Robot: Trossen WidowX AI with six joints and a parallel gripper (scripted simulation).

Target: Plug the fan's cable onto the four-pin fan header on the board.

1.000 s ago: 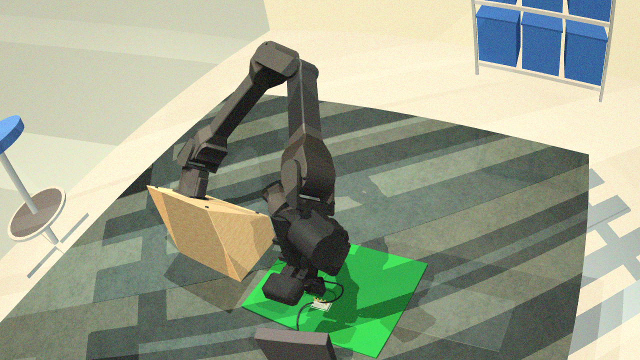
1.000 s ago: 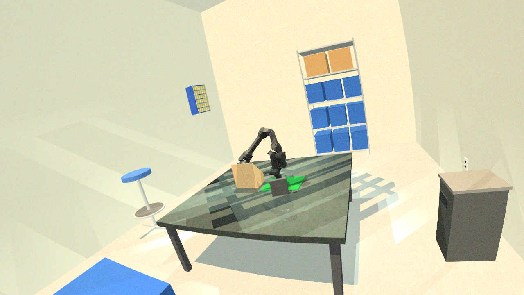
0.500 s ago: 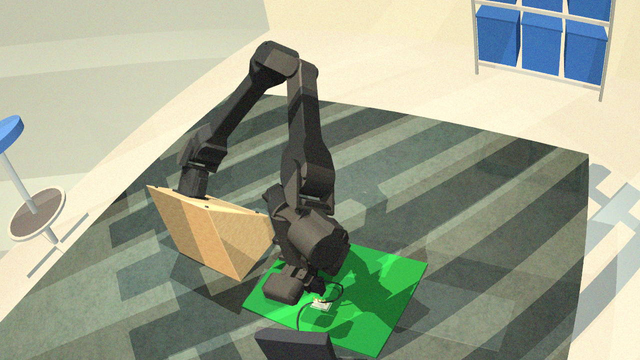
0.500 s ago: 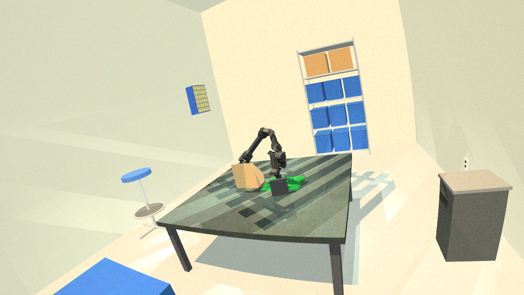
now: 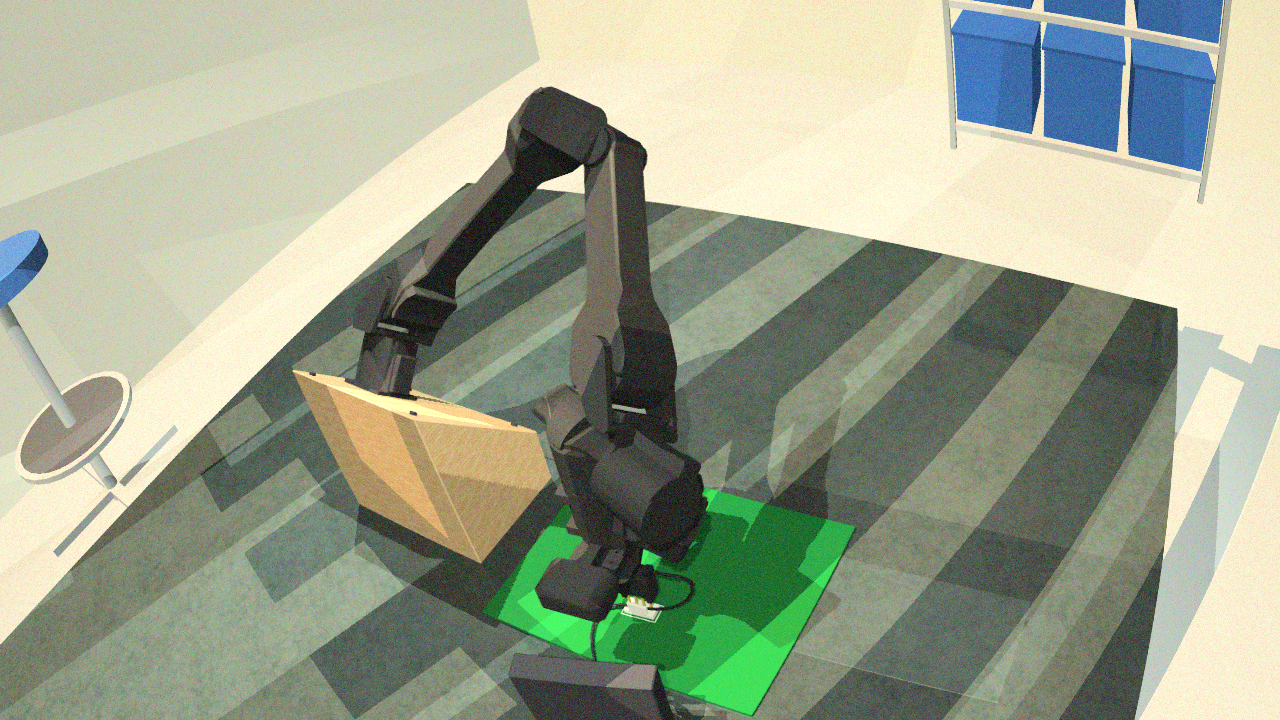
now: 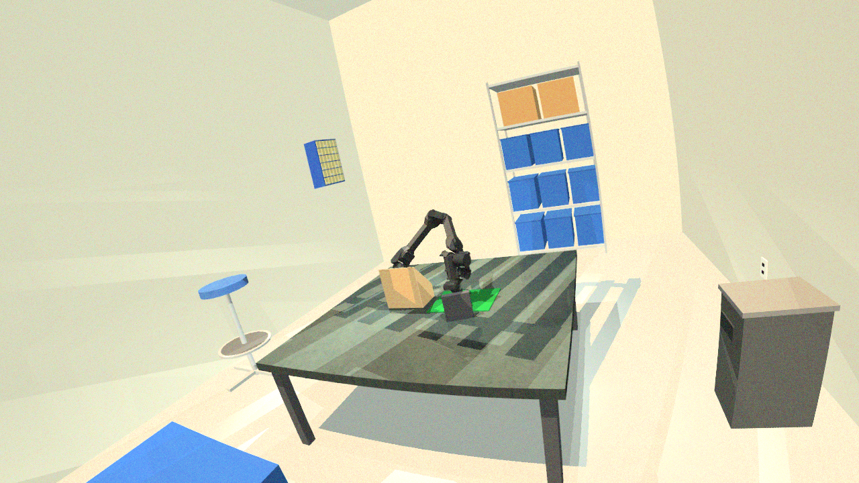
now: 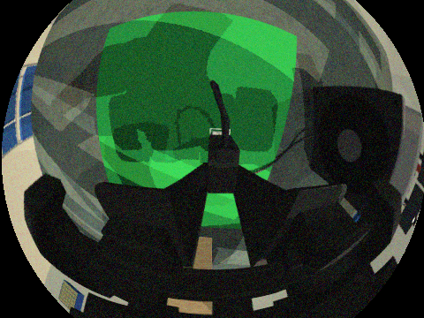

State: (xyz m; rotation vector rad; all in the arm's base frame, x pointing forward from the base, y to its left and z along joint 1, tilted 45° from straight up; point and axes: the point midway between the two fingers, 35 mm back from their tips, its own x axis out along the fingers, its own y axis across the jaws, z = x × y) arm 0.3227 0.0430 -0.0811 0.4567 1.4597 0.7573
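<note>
The fan plug lies 1 cm ahead of my gripper tip and 1 cm above it. From my gripper tip the other things lie so: dark fan: 6 cm ahead, 12 cm to the right, 2 cm above; then green board: 1 cm ahead, 5 cm to the left, 6 cm below; then white four-pin header: 1 cm ahead, 4 cm below.
</note>
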